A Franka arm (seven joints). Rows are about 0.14 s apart.
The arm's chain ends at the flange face. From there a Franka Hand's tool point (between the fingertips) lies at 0.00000 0.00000 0.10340 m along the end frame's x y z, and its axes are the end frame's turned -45 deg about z.
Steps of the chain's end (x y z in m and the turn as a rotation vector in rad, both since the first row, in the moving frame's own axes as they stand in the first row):
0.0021 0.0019 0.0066 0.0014 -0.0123 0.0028
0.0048 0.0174 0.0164 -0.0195 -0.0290 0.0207
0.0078 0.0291 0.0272 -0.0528 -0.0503 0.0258
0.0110 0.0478 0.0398 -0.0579 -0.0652 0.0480
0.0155 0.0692 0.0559 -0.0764 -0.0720 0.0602
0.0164 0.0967 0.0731 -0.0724 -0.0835 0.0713
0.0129 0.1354 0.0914 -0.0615 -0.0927 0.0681
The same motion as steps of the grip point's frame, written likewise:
-0.0007 0.0018 0.0066 0.0097 -0.0077 0.0028
-0.0124 0.0150 0.0163 0.0067 -0.0343 0.0207
-0.0226 0.0262 0.0269 -0.0018 -0.0729 0.0258
-0.0350 0.0408 0.0394 0.0052 -0.0870 0.0480
-0.0488 0.0599 0.0553 -0.0031 -0.1049 0.0602
-0.0681 0.0788 0.0725 0.0078 -0.1102 0.0713
-0.0978 0.1022 0.0908 0.0221 -0.1090 0.0681

